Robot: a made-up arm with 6 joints. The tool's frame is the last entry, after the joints.
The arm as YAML. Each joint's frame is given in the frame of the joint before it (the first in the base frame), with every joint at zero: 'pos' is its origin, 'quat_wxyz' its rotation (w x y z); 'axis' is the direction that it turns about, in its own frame. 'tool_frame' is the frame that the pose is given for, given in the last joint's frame.
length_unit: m
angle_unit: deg
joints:
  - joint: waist
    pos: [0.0, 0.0, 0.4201]
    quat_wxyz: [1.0, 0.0, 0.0, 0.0]
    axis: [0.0, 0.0, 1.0]
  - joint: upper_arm
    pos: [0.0, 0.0, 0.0]
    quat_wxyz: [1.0, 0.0, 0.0, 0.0]
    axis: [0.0, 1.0, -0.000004]
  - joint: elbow
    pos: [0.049, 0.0, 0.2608]
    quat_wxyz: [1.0, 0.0, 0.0, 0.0]
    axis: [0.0, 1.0, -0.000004]
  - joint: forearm
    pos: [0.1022, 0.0, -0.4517]
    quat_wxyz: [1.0, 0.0, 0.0, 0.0]
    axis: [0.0, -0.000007, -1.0]
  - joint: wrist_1
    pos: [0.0, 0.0, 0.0]
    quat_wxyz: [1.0, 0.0, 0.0, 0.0]
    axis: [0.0, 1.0, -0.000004]
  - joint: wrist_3
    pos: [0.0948, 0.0, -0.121]
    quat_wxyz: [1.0, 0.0, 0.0, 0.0]
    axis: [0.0, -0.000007, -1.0]
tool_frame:
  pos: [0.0, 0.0, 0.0]
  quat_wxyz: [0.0, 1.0, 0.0, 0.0]
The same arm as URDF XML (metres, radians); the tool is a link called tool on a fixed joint. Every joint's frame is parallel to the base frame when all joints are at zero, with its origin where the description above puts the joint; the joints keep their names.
<robot name="arm">
  <joint name="tool_fixed" type="fixed">
    <parent link="link6"/>
    <child link="tool"/>
    <origin xyz="0 0 0" rpy="3.1416 0 0"/>
  </joint>
  <joint name="wrist_3" type="continuous">
    <parent link="link5"/>
    <child link="link6"/>
    <origin xyz="0.0948 0 -0.121"/>
    <axis xyz="0 0 -1"/>
  </joint>
  <joint name="wrist_1" type="continuous">
    <parent link="link4"/>
    <child link="link5"/>
    <origin xyz="0 0 0"/>
    <axis xyz="0 1 0"/>
  </joint>
  <joint name="forearm" type="continuous">
    <parent link="link3"/>
    <child link="link4"/>
    <origin xyz="0.1022 0 -0.4517"/>
    <axis xyz="0 0 -1"/>
  </joint>
  <joint name="elbow" type="continuous">
    <parent link="link2"/>
    <child link="link3"/>
    <origin xyz="0.049 0 0.2608"/>
    <axis xyz="0 1 0"/>
  </joint>
  <joint name="upper_arm" type="continuous">
    <parent link="link1"/>
    <child link="link2"/>
    <origin xyz="0 0 0"/>
    <axis xyz="0 1 0"/>
  </joint>
  <joint name="waist" type="continuous">
    <parent link="base_link"/>
    <child link="link1"/>
    <origin xyz="0 0 0.4201"/>
    <axis xyz="0 0 1"/>
  </joint>
  <link name="base_link"/>
  <link name="link1"/>
  <link name="link2"/>
  <link name="link3"/>
  <link name="link4"/>
  <link name="link5"/>
  <link name="link6"/>
  <link name="tool"/>
</robot>

